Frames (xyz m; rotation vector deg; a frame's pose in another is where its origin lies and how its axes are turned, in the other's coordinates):
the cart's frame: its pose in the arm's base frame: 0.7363 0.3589 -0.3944 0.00 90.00 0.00
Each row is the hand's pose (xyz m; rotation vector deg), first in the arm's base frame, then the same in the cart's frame.
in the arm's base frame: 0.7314 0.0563 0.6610 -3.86 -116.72 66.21
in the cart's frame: -1.0554 -0.3026 -0.0049 51.94 128.50 -46.21
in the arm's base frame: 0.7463 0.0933 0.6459 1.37 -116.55 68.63
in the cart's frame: -1.0403 -0.2656 0.0100 49.59 126.98 -51.61
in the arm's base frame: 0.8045 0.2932 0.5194 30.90 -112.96 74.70
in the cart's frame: -0.9138 -0.0657 0.0682 31.91 120.22 -76.93
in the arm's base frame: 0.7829 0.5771 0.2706 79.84 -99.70 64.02
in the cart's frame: -0.6650 0.2182 0.0466 -11.62 108.50 -105.69
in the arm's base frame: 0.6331 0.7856 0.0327 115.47 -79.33 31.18
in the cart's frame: -0.4271 0.4267 -0.1032 -64.93 97.54 -112.96
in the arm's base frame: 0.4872 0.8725 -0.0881 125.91 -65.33 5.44
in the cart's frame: -0.3063 0.5136 -0.2491 -97.39 92.38 -106.18
